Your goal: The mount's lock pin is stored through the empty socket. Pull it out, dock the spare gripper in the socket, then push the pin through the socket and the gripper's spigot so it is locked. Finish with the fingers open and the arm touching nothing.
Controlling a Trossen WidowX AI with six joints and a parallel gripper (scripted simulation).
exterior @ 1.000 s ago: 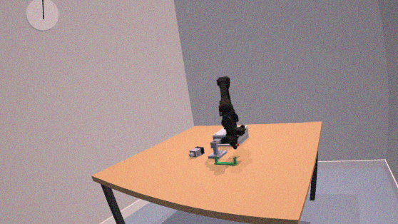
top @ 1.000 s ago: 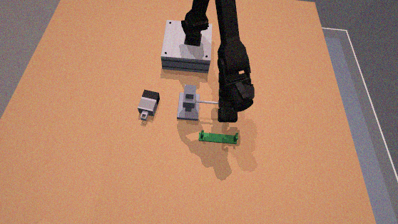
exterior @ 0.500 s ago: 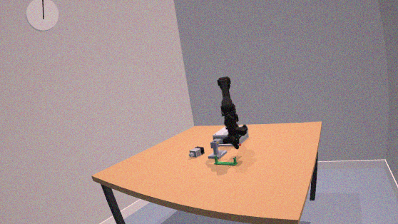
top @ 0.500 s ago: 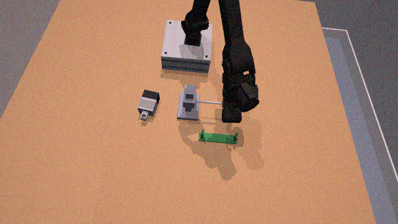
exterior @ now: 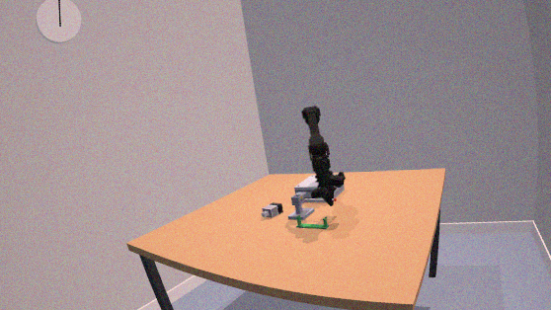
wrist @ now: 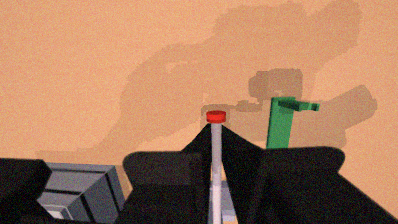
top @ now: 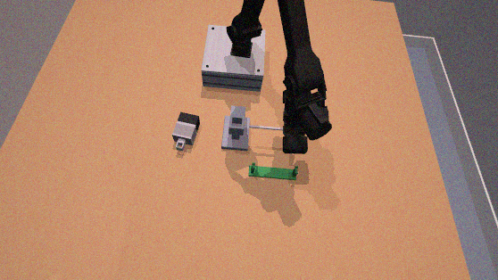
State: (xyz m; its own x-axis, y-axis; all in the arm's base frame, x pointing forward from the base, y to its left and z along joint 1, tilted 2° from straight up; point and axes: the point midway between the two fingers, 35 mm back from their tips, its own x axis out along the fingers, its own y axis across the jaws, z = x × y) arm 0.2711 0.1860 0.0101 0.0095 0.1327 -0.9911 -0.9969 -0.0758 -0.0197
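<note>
My gripper tip is now 110 mm short of the green mount, 40 mm to the left of it and 30 mm above it. From my gripper tip the other things lie so: spare gripper 310 mm to the right, 30 mm below, 30 mm ahead.
</note>
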